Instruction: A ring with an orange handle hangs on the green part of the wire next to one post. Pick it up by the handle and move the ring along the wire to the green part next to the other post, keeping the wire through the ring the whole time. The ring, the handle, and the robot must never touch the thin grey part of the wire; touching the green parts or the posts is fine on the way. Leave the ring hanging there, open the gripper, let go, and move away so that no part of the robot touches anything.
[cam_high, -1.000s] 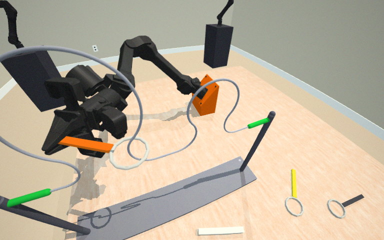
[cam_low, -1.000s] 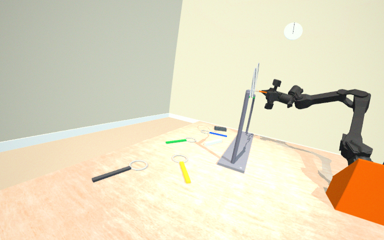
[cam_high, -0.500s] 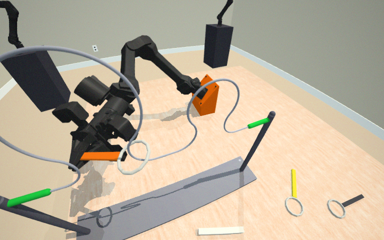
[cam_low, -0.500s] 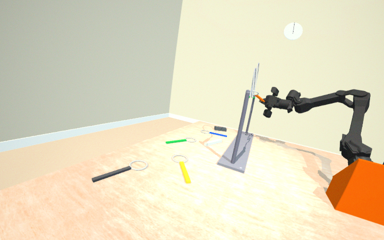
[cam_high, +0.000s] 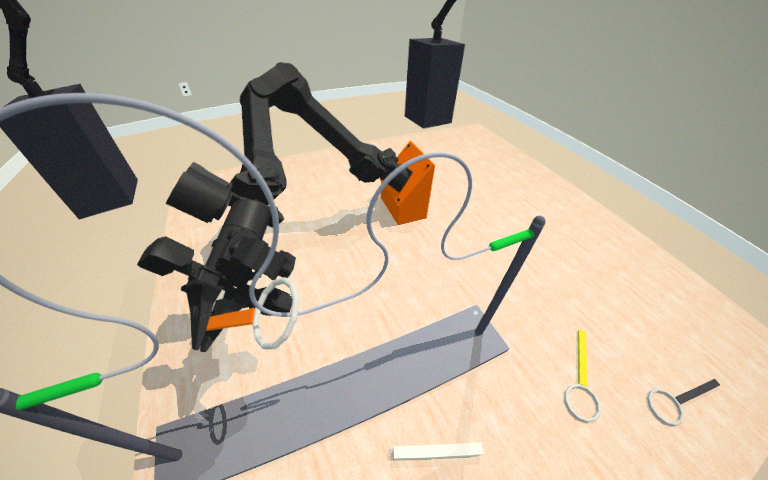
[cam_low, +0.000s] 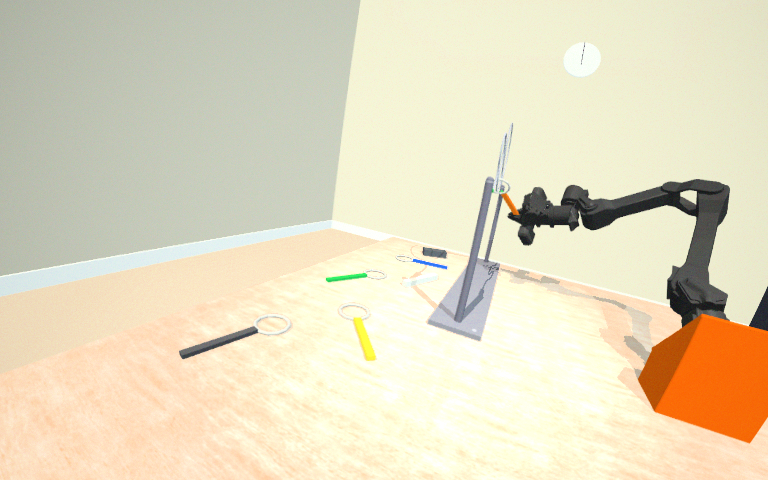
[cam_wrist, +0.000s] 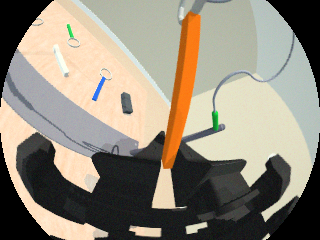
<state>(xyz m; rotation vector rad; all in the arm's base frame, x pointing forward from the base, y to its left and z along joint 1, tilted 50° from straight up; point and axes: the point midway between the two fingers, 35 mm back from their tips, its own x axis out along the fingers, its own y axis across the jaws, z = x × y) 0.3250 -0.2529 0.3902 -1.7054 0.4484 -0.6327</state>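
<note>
My gripper tip is 7 cm to the right of the orange-handled ring, 6 cm below it and 2 cm short of it. Round my gripper tip: yellow-handled ring 53 cm to the left, 25 cm ahead, 21 cm below; white bar 23 cm to the left, 20 cm below, 20 cm ahead; dark-handled ring 67 cm to the left, 39 cm ahead, 21 cm below.
</note>
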